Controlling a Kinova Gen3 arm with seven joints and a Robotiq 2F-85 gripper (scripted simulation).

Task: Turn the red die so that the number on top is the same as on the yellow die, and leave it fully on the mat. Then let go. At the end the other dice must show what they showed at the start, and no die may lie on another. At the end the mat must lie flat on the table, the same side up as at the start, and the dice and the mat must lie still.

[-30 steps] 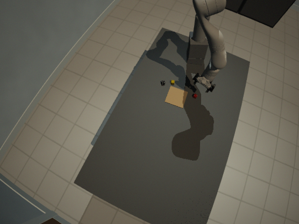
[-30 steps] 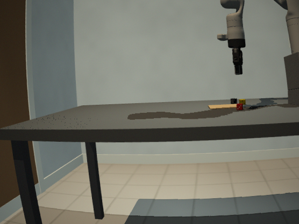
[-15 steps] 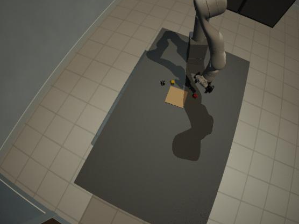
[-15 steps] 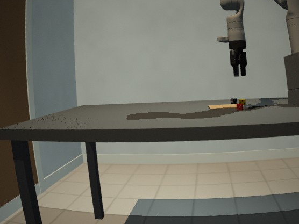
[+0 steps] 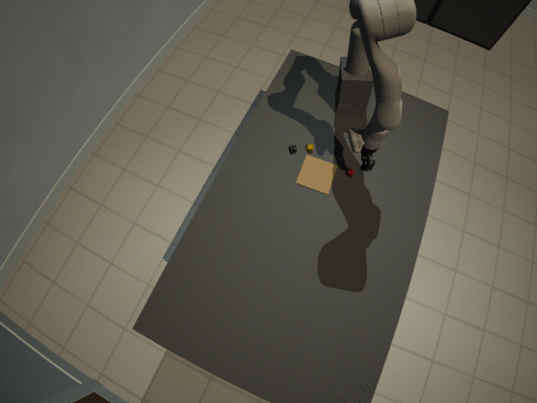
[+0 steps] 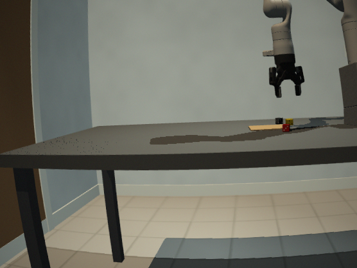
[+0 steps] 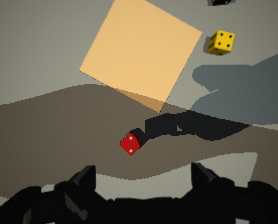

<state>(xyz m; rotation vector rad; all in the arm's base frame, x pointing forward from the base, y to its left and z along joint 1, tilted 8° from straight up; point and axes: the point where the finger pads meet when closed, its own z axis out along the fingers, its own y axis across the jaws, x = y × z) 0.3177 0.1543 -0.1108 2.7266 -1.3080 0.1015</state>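
My hand is 110 mm above the red die and 10 mm short of it. The rest, counted from my hand: yellow die 200 mm to the right, 110 mm below; tan mat 120 mm to the right, 120 mm below, 90 mm ahead; black die 260 mm to the right, 110 mm below, 40 mm ahead.
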